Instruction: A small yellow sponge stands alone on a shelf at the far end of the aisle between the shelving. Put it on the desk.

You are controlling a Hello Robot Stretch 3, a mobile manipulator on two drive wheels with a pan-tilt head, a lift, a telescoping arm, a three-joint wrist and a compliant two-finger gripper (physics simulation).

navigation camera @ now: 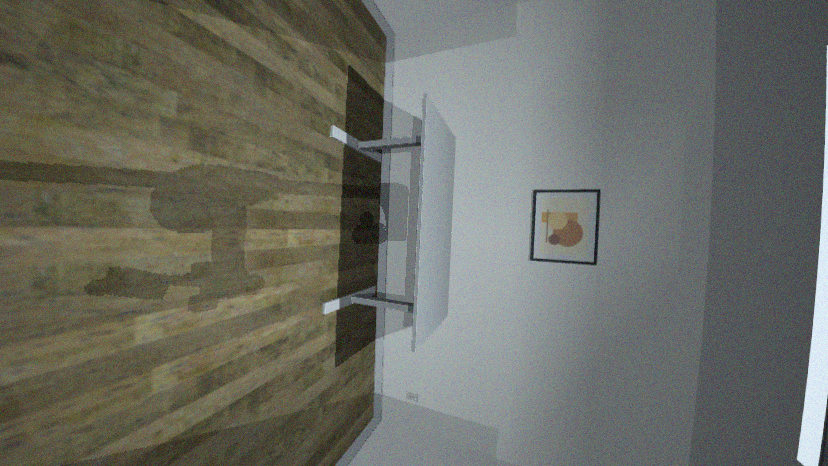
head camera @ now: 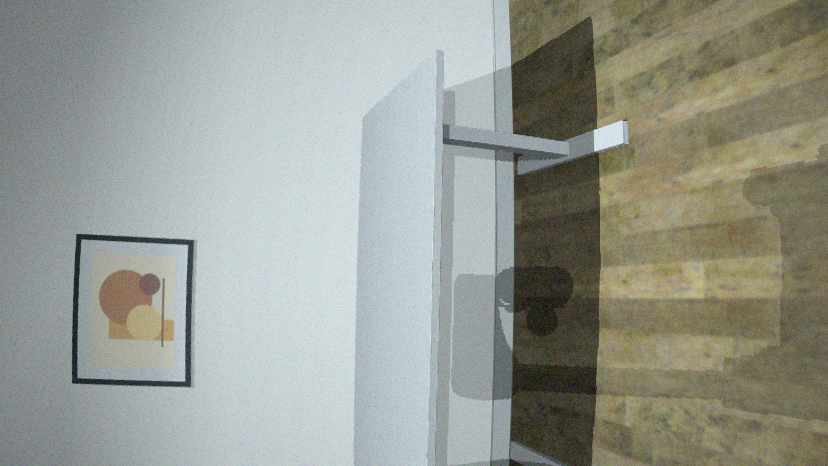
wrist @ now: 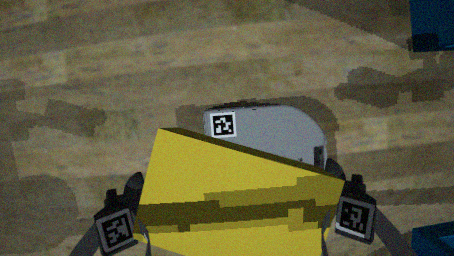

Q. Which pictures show the gripper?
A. The wrist view only.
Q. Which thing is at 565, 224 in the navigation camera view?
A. A framed picture.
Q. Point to a small yellow sponge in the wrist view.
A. At 197, 188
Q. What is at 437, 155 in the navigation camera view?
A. A white desk.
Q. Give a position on a framed picture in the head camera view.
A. At 132, 296
